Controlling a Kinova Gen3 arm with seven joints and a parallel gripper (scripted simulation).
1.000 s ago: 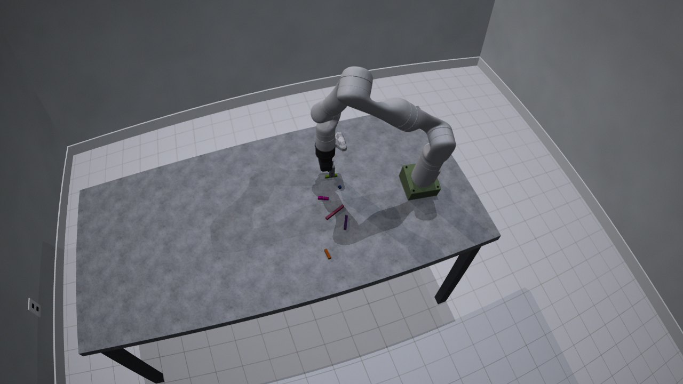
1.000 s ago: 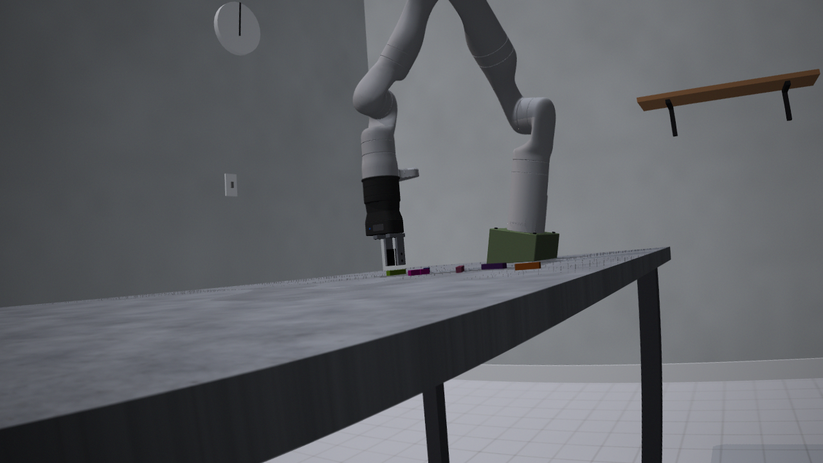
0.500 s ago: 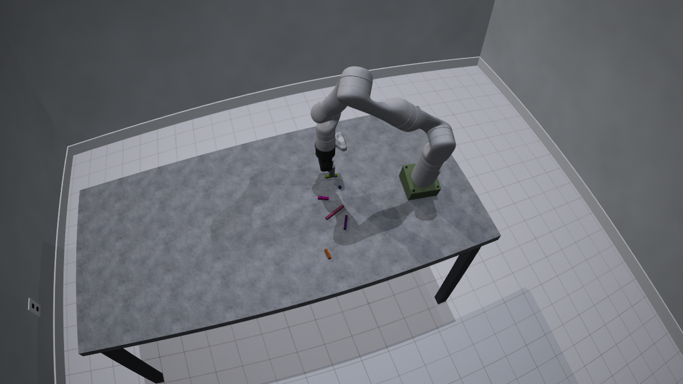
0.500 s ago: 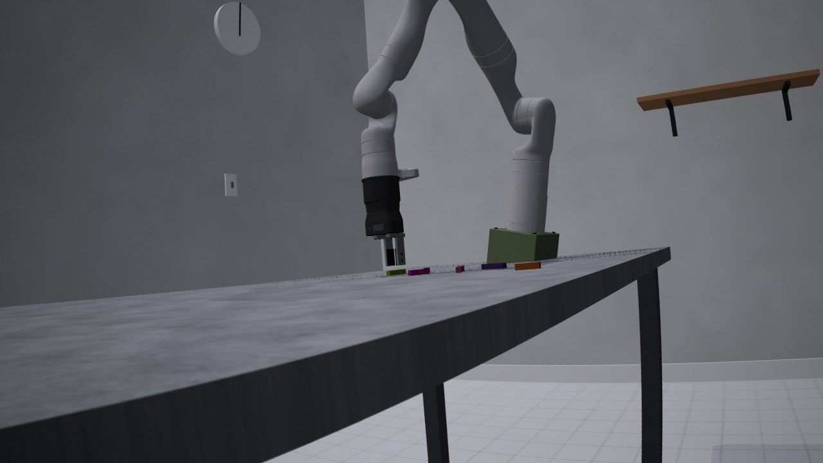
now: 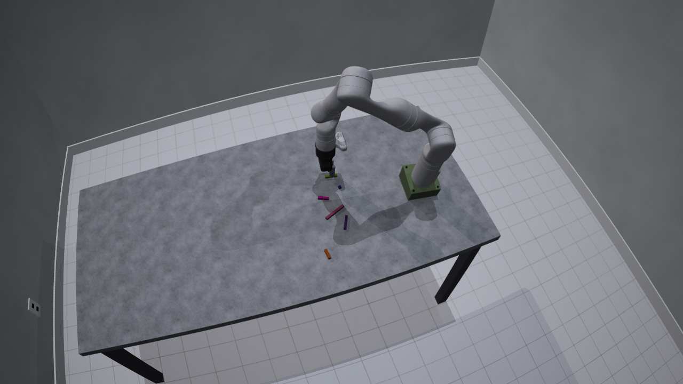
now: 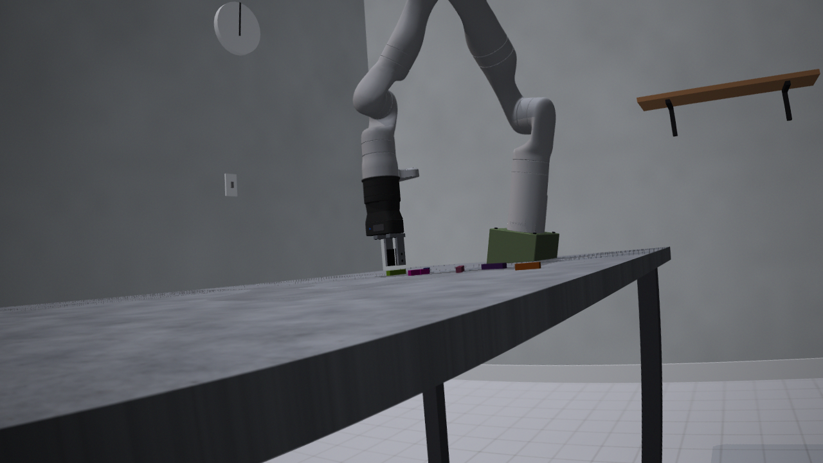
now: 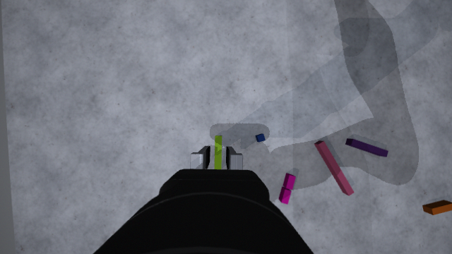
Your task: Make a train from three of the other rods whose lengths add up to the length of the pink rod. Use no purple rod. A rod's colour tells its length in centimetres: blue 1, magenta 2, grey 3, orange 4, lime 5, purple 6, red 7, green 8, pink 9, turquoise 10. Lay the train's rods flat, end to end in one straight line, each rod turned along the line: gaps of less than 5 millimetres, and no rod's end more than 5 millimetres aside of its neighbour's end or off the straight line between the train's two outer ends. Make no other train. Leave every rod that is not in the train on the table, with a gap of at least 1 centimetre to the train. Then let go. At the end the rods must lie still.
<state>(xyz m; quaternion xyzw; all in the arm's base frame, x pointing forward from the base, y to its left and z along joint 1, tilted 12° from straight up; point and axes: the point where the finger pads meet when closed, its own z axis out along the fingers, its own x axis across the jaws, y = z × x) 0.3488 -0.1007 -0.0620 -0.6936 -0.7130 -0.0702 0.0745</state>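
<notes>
Right now my hand is 30 mm above the lime rod. From my hand the other things lie so: pink rod 10 mm ahead, 180 mm to the left, 30 mm below; purple rod 20 mm behind, 230 mm to the left, 30 mm below; small blue rod 20 mm behind, 60 mm to the left, 30 mm below.
</notes>
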